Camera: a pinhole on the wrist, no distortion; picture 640 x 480 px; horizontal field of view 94.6 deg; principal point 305.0 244.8 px. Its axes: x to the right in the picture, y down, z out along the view. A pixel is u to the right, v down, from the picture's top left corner.
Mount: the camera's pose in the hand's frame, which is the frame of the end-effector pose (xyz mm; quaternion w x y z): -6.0 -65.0 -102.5 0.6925 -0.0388 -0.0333 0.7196
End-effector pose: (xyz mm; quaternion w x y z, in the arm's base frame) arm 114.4 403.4 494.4 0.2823 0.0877 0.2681 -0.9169
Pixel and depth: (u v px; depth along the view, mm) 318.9 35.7 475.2
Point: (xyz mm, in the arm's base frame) -135.0 72.0 759.0
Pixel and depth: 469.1 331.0 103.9
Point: 150.4 433.4 510.8
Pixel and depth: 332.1 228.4 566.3
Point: 133.6 174.7 898.7
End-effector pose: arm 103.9 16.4 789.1 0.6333 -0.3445 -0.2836 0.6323
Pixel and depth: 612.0 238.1 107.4
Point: 71.7 -3.8 755.0
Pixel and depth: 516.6 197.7 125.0
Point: 69.8 14.9 782.4
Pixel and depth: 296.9 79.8 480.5
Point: -168.6 261.7 1067.0
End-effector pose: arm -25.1 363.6 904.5 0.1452 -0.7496 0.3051 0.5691
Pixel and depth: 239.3 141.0 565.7
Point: -258.4 733.9 601.2
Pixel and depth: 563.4 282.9 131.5
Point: -82.5 351.2 941.4
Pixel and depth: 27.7 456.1 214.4
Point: 40.6 678.0 1002.0
